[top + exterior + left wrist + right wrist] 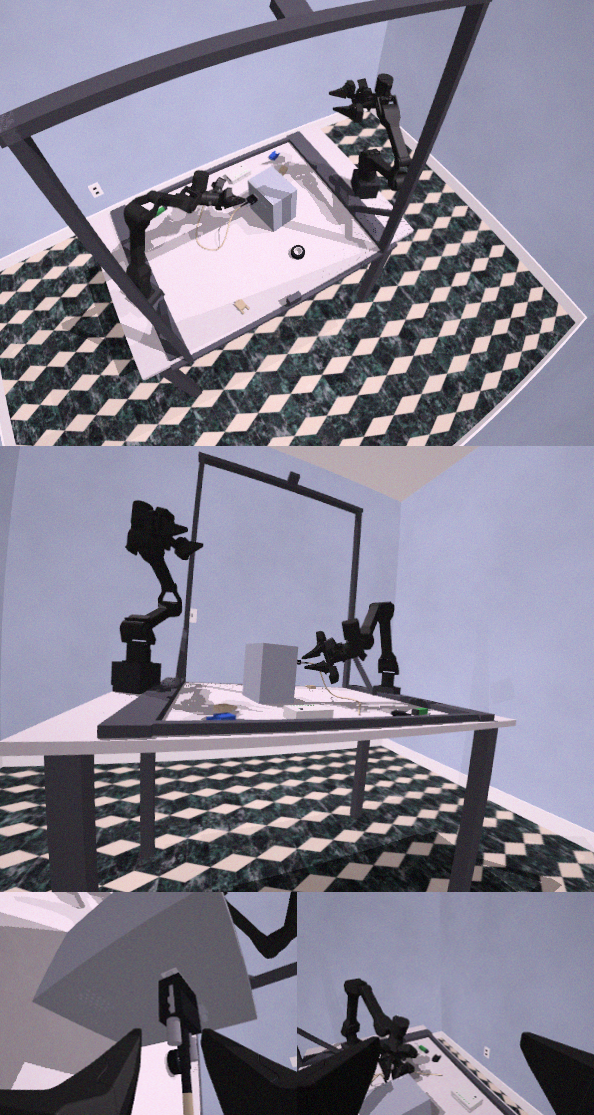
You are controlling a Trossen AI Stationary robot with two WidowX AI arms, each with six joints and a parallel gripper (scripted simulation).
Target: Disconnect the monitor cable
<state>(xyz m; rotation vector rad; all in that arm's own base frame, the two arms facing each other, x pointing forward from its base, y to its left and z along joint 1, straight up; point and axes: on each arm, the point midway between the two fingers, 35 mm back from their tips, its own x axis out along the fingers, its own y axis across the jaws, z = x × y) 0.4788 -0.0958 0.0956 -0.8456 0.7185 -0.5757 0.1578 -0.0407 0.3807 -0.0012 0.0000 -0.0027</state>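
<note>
Now: the grey box 30 mm behind my left hand, 140 mm to the right of it and 50 mm below it.
</note>
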